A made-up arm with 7 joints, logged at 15 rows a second.
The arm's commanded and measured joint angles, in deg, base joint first. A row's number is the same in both.
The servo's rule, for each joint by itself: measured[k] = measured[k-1] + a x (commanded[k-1-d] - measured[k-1]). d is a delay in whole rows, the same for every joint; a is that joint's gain. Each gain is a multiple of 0.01, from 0.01 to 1. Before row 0 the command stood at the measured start. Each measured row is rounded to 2 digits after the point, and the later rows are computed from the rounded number. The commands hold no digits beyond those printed.
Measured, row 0:
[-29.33 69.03 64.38 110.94 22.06 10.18 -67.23]
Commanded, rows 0 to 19:
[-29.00 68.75 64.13 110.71 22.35 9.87 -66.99]
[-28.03 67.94 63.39 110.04 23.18 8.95 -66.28]
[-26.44 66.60 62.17 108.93 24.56 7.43 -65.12]
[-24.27 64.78 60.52 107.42 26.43 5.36 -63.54]
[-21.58 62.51 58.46 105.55 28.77 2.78 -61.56]
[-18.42 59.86 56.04 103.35 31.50 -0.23 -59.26]
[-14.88 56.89 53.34 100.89 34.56 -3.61 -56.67]
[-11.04 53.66 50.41 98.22 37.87 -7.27 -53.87]
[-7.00 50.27 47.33 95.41 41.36 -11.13 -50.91]
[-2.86 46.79 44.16 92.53 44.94 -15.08 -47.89]
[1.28 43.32 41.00 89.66 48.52 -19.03 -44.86]
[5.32 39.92 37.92 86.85 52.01 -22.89 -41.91]
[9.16 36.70 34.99 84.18 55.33 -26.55 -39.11]
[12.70 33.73 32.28 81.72 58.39 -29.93 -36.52]
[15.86 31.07 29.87 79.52 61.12 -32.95 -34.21]
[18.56 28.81 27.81 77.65 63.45 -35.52 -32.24]
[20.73 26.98 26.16 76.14 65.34 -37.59 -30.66]
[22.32 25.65 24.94 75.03 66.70 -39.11 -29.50]
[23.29 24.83 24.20 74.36 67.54 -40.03 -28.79]
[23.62 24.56 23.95 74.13 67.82 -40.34 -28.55]
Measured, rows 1 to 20:
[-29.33 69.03 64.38 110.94 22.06 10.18 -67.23]
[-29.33 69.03 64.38 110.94 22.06 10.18 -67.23]
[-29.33 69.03 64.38 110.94 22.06 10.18 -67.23]
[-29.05 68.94 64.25 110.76 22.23 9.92 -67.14]
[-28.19 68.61 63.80 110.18 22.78 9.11 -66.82]
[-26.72 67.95 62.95 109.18 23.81 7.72 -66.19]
[-24.66 66.90 61.69 107.77 25.33 5.76 -65.21]
[-22.07 65.45 60.01 105.99 27.33 3.29 -63.86]
[-19.00 63.61 57.95 103.88 29.75 0.37 -62.16]
[-15.54 61.39 55.55 101.49 32.54 -2.93 -60.13]
[-11.76 58.84 52.88 98.87 35.63 -6.53 -57.81]
[-7.76 56.01 49.99 96.10 38.95 -10.35 -55.26]
[-3.64 52.97 46.96 93.24 42.42 -14.28 -52.53]
[0.49 49.79 43.86 90.38 45.96 -18.22 -49.69]
[4.55 46.53 40.77 87.56 49.47 -22.10 -46.81]
[8.42 43.29 37.76 84.86 52.87 -25.79 -43.96]
[12.02 40.14 34.91 82.35 56.07 -29.23 -41.21]
[15.25 37.15 32.29 80.09 59.00 -32.32 -38.62]
[18.03 34.40 29.96 78.14 61.58 -34.98 -36.26]
[20.30 31.95 27.98 76.54 63.76 -37.15 -34.19]
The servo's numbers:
d 3
a 0.84 0.33 0.52 0.80 0.58 0.83 0.37

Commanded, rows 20 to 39:
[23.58 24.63 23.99 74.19 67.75 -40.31 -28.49]
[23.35 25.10 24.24 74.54 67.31 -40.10 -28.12]
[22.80 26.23 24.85 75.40 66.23 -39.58 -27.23]
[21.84 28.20 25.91 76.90 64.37 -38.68 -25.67]
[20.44 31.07 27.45 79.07 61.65 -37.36 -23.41]
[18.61 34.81 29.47 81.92 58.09 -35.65 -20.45]
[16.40 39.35 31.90 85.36 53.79 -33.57 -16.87]
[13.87 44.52 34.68 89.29 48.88 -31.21 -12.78]
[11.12 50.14 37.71 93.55 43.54 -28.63 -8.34]
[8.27 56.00 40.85 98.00 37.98 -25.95 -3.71]
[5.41 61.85 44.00 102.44 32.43 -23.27 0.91]
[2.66 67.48 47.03 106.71 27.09 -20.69 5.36]
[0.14 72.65 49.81 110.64 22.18 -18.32 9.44]
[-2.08 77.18 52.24 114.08 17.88 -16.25 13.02]
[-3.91 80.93 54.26 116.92 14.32 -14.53 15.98]
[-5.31 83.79 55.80 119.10 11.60 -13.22 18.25]
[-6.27 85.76 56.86 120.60 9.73 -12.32 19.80]
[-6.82 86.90 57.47 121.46 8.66 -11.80 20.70]
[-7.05 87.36 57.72 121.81 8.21 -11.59 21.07]
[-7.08 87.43 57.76 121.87 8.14 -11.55 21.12]
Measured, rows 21 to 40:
[22.00 29.87 26.40 75.33 65.47 -38.78 -32.45]
[23.08 28.21 25.26 74.55 66.67 -39.82 -31.10]
[23.53 27.01 24.58 74.21 67.34 -40.25 -30.16]
[23.57 26.22 24.27 74.19 67.58 -40.30 -29.54]
[23.39 25.85 24.25 74.47 67.42 -40.13 -29.01]
[22.89 25.98 24.56 75.21 66.73 -39.67 -28.35]
[22.01 26.71 25.26 76.56 65.36 -38.85 -27.36]
[20.69 28.15 26.40 78.57 63.21 -37.61 -25.90]
[18.94 30.35 28.00 81.25 60.24 -35.98 -23.88]
[16.81 33.32 30.03 84.54 56.50 -33.98 -21.29]
[14.34 37.02 32.45 88.34 52.08 -31.68 -18.14]
[11.64 41.35 35.19 92.51 47.13 -29.15 -14.51]
[8.81 46.18 38.13 96.90 41.82 -26.49 -10.51]
[5.95 51.35 41.18 101.33 36.37 -23.82 -6.28]
[3.19 56.67 44.22 105.63 30.99 -21.22 -1.97]
[0.63 61.94 47.13 109.64 25.88 -18.81 2.25]
[-1.65 66.97 49.79 113.19 21.24 -16.69 6.23]
[-3.55 71.58 52.11 116.17 17.23 -14.90 9.84]
[-5.03 75.61 54.03 118.51 13.96 -13.51 12.95]
[-6.07 78.96 55.50 120.18 11.51 -12.52 15.48]

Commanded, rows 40 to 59:
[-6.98 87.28 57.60 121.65 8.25 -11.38 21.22]
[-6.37 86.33 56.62 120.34 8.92 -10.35 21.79]
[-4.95 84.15 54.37 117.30 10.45 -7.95 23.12]
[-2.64 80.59 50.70 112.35 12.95 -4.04 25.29]
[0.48 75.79 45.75 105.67 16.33 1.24 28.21]
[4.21 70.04 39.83 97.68 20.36 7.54 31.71]
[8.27 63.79 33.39 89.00 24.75 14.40 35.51]
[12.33 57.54 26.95 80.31 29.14 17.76 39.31]
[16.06 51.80 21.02 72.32 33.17 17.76 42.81]
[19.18 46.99 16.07 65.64 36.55 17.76 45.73]
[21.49 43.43 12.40 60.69 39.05 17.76 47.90]
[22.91 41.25 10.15 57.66 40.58 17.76 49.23]
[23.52 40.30 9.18 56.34 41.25 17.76 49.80]
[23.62 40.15 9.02 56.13 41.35 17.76 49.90]
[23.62 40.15 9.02 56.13 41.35 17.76 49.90]
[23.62 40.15 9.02 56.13 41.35 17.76 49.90]
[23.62 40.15 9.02 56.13 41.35 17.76 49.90]
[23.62 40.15 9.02 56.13 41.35 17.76 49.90]
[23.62 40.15 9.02 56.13 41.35 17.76 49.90]
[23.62 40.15 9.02 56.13 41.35 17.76 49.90]
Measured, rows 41 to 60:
[-6.70 81.58 56.52 121.20 9.86 -11.92 17.41]
[-6.99 83.49 57.14 121.69 8.90 -11.65 18.76]
[-7.07 84.79 57.46 121.83 8.46 -11.57 19.63]
[-6.99 85.61 57.53 121.69 8.34 -11.41 20.22]
[-6.47 85.85 57.06 120.61 8.68 -10.53 20.80]
[-5.19 85.29 55.66 117.96 9.71 -8.39 21.66]
[-3.05 83.74 53.08 113.47 11.59 -4.78 23.00]
[-0.08 81.12 49.27 107.23 14.34 0.22 24.93]
[3.52 77.46 44.36 99.59 17.83 6.30 27.44]
[7.51 72.95 38.66 91.12 21.84 13.02 30.43]
[11.56 67.86 32.57 82.47 26.07 16.95 33.72]
[15.34 62.56 26.56 74.35 30.19 17.62 37.08]
[18.57 57.42 21.11 67.38 33.88 17.74 40.28]
[21.02 52.80 16.58 62.03 36.88 17.76 43.10]
[22.61 48.99 13.24 58.53 39.03 17.76 45.37]
[23.37 46.12 11.13 56.78 40.32 17.76 47.01]
[23.58 44.15 10.03 56.26 40.92 17.76 48.08]
[23.61 42.83 9.50 56.16 41.17 17.76 48.75]
[23.62 41.95 9.25 56.14 41.27 17.76 49.18]
[23.62 41.36 9.13 56.13 41.32 17.76 49.45]

